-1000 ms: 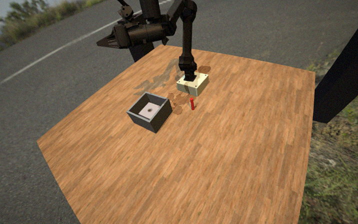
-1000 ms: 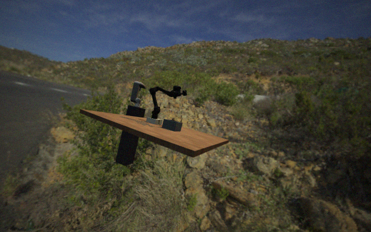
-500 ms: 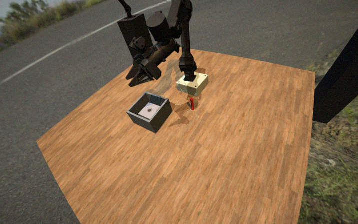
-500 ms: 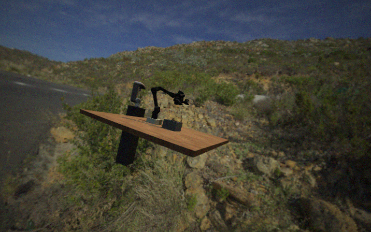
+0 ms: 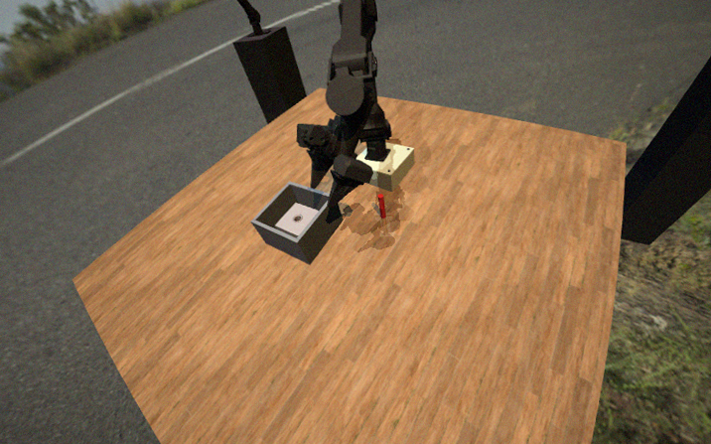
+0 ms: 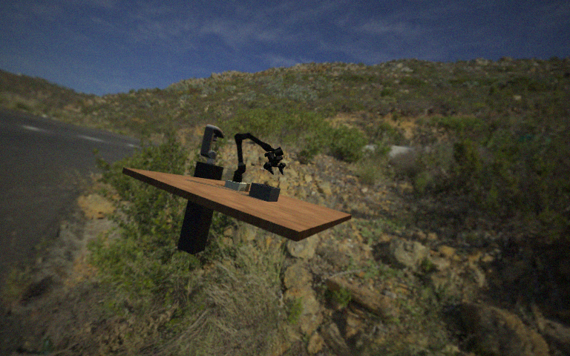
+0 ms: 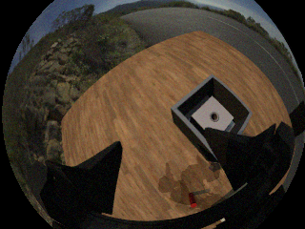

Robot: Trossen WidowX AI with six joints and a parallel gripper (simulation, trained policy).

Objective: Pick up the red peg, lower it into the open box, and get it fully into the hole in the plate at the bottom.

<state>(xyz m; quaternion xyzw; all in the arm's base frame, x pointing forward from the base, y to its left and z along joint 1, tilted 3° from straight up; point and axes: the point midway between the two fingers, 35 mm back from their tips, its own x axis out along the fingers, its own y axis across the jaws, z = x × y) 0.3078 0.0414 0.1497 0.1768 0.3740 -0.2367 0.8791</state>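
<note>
Now: gripper tip 14 cm past the red peg, 6 cm to the right of it and 16 cm above it. The rest, counted from my gripper tip: grey box (2 cm behind, 13 cm to the right, 17 cm below).
</note>
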